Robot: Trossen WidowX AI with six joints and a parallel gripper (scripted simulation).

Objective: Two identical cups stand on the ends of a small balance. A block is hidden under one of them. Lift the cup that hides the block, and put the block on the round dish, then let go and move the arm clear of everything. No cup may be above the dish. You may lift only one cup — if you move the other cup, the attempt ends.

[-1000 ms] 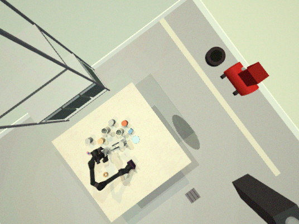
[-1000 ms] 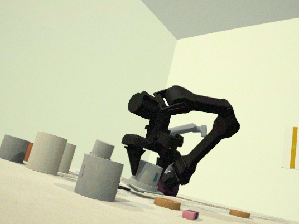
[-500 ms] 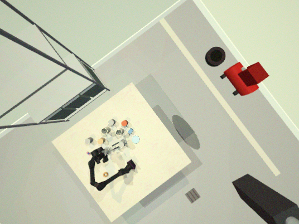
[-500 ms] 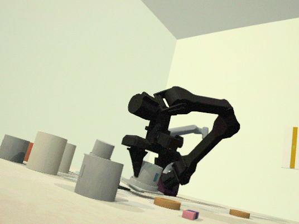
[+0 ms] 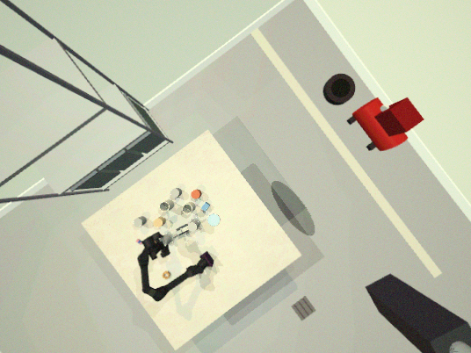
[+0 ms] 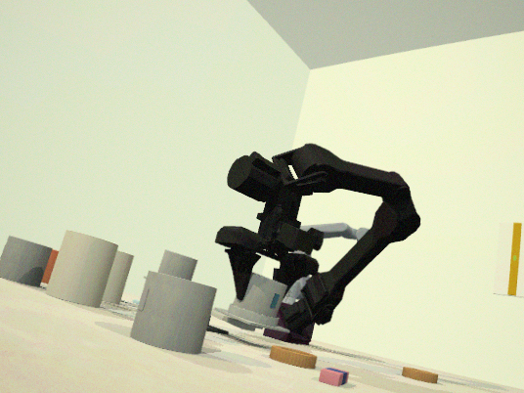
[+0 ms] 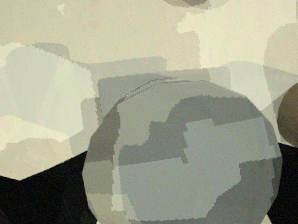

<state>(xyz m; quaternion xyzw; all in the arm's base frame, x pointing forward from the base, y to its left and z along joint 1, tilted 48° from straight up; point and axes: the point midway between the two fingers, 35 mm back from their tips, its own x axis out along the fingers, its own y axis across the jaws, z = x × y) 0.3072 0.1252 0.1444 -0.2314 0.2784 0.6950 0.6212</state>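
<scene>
Right now my gripper tip is 10 mm above the pale block. Round my gripper tip: balance beam (140 mm to the right, 20 mm below); balance (140 mm to the right, 40 mm below); tan cylinder (130 mm ahead, 30 mm to the right, 20 mm below).
</scene>
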